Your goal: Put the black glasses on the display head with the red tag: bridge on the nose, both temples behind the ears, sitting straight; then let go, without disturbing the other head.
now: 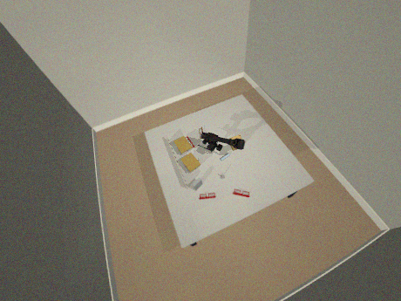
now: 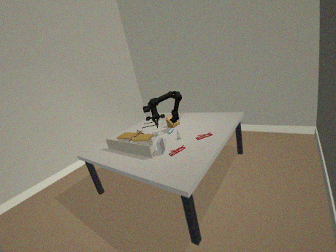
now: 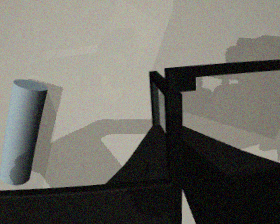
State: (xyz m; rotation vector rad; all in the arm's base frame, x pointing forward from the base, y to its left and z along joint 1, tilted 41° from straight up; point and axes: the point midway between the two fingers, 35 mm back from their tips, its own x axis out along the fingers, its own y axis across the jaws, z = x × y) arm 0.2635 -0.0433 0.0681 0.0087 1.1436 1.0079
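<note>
Now: gripper tip 100 mm past the pale blue piece, 70 mm to the right of it and 100 mm above it. The rest, counted from my gripper tip: grey block (240 mm ahead, 260 mm to the left, 60 mm below); upright post (250 mm to the left, 90 mm below); long base (370 mm ahead, 50 mm to the right, 60 mm below).
</note>
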